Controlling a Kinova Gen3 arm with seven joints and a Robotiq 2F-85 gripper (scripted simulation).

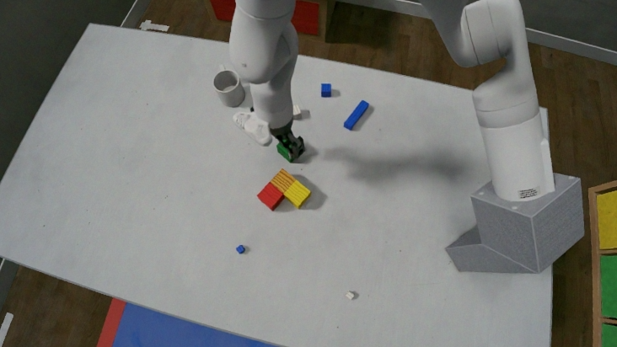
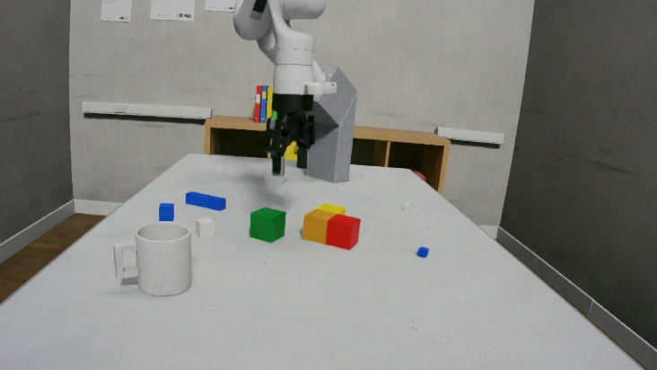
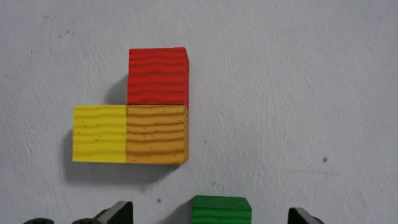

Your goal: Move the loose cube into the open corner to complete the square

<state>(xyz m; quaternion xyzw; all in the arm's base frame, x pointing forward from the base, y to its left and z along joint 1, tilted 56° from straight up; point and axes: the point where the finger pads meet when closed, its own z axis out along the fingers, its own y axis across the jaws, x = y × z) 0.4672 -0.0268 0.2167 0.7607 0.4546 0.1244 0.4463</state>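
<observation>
Now: hand 2 cm past the green cube, 3 cm to the left of it and 12 cm above it. From my hand the other things lie so: yellow cube (4 cm behind, 10 cm to the left, 12 cm below); red cube (3 cm ahead, 11 cm to the left, 12 cm below); orange cube (7 cm to the left, 12 cm below).
</observation>
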